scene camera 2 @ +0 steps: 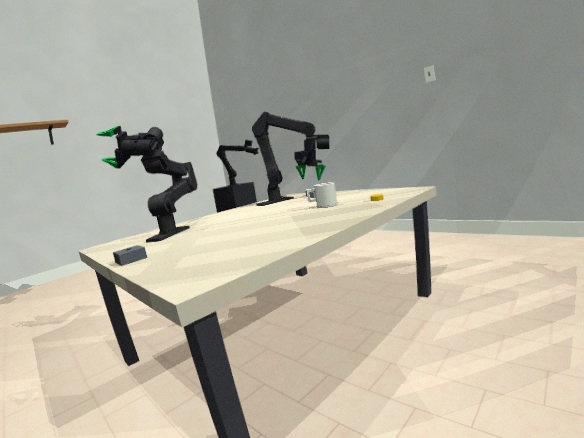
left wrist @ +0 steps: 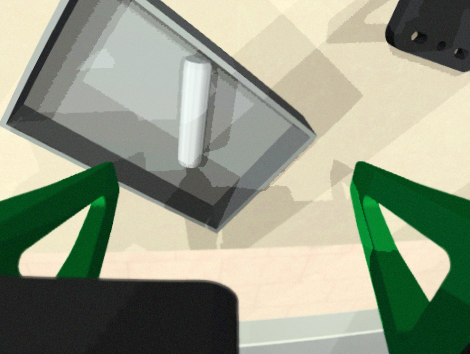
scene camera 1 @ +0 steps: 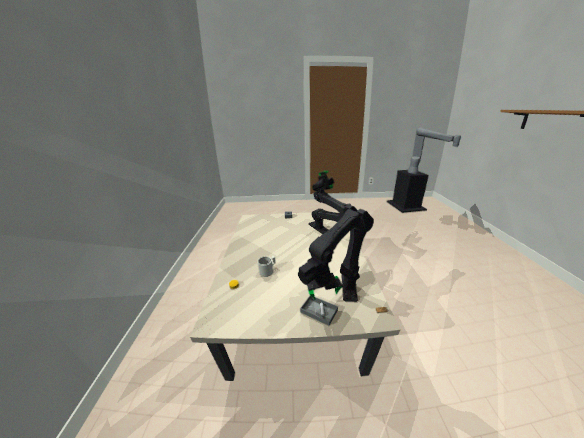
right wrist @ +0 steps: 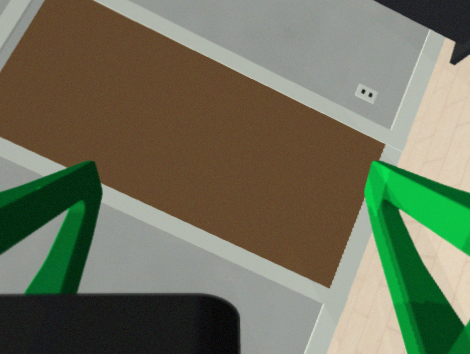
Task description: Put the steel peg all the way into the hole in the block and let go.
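The steel peg lies on its side in the grey tray. The dark block sits on the table's far end in scene camera 1, at the near left corner in scene camera 2; a small hole shows in its top in scene camera 2. My left gripper is open and empty, above the table near the tray, its fingers pointing down. My right gripper is open and empty, raised high and pointing away from the table.
A grey mug stands on the table, with a yellow disc near it. A small brown piece lies right of the tray in scene camera 1. The left arm's base stands close to the tray.
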